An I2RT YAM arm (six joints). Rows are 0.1 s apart.
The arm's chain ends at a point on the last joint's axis. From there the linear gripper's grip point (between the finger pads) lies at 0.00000 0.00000 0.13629 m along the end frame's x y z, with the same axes.
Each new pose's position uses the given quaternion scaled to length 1; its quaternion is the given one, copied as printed.
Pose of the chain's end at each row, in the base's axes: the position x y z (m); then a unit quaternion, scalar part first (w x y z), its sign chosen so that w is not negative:
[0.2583, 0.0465, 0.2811, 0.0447, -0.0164, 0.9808, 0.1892]
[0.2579, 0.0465, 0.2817, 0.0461, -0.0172, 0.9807, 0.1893]
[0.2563, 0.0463, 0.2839, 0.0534, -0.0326, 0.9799, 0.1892]
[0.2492, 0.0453, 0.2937, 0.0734, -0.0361, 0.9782, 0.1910]
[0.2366, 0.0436, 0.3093, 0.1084, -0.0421, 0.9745, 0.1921]
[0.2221, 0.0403, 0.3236, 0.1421, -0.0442, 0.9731, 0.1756]
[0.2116, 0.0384, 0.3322, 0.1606, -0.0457, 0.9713, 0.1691]
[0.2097, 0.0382, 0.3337, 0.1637, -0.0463, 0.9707, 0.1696]
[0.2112, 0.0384, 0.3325, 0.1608, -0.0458, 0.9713, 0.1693]
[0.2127, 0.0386, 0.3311, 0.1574, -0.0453, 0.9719, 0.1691]
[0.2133, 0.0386, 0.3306, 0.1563, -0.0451, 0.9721, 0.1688]
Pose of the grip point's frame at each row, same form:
[0.2694, 0.0973, 0.1551, 0.0447, -0.0164, 0.9808, 0.1892]
[0.2693, 0.0973, 0.1558, 0.0461, -0.0172, 0.9807, 0.1893]
[0.2689, 0.0973, 0.1581, 0.0534, -0.0326, 0.9799, 0.1892]
[0.2669, 0.0969, 0.1688, 0.0734, -0.0361, 0.9782, 0.1910]
[0.2632, 0.0959, 0.1863, 0.1084, -0.0421, 0.9745, 0.1921]
[0.2577, 0.0886, 0.2012, 0.1421, -0.0442, 0.9731, 0.1756]
[0.2520, 0.0852, 0.2107, 0.1606, -0.0457, 0.9713, 0.1691]
[0.2509, 0.0851, 0.2126, 0.1637, -0.0463, 0.9707, 0.1696]
[0.2517, 0.0852, 0.2111, 0.1608, -0.0458, 0.9713, 0.1693]
[0.2523, 0.0853, 0.2094, 0.1574, -0.0453, 0.9719, 0.1691]
[0.2526, 0.0853, 0.2087, 0.1563, -0.0451, 0.9721, 0.1688]

